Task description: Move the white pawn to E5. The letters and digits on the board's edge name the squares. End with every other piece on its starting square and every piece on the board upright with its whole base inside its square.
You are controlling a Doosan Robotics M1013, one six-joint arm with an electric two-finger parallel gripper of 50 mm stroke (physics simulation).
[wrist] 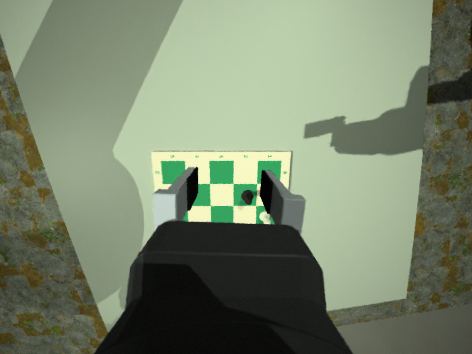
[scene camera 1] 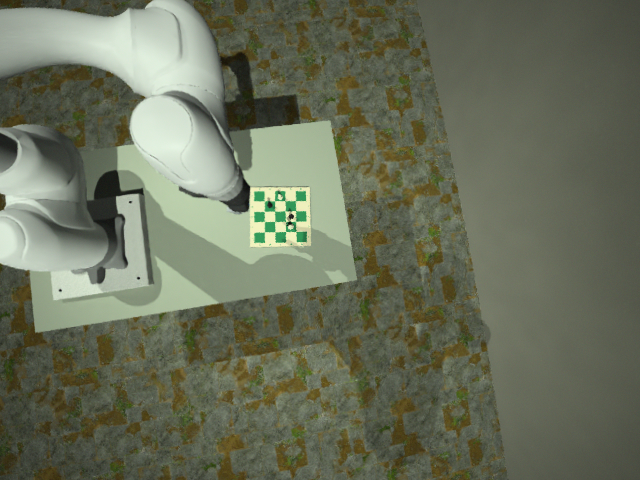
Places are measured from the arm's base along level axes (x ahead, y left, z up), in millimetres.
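Pixels of known places: gripper, fingertip midpoint: (wrist: pixel 229 181); arm's base, origin of the base link: (scene camera 1: pixel 99 245).
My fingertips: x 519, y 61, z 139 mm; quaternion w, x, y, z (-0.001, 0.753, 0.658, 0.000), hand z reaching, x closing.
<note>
Ahead of a thing's pixels: the offset from my fingertips to its middle. Level surfaces: height alone.
The small green-and-cream chessboard {dx +105, dy -22, dz -166 mm} (scene camera 1: pixel 269 237) (wrist: pixel 233 172) has two white and two black pieces. In the scene view, a white piece {dx +111, dy +49, dz -147 mm} (scene camera 1: pixel 280 195) is by the top edge, a black piece {dx +72, dy +22, dz -147 mm} (scene camera 1: pixel 269 204) (wrist: pixel 247 196) is upper left, another black piece {dx +144, dy -26, dz -147 mm} (scene camera 1: pixel 291 216) is right of centre, and another white piece {dx +138, dy -63, dz -141 mm} (scene camera 1: pixel 290 225) is just below it. The first white piece also shows in the wrist view (wrist: pixel 265 217), near the right finger. I cannot tell which white piece is the pawn. My gripper (scene camera 1: pixel 238 210) (wrist: pixel 229 181) is open and empty, above and left of the board in the scene view. Its body hides the board's lower part in the wrist view.
The board lies on a pale green mat {dz -169 mm} (scene camera 1: pixel 289 155) (wrist: pixel 345 200) over a patterned stone floor (scene camera 1: pixel 217 392). The arm's base plate (scene camera 1: pixel 135 248) stands on the mat, left of the board. Arm shadows cross the mat and touch the board's lower right in the scene view.
</note>
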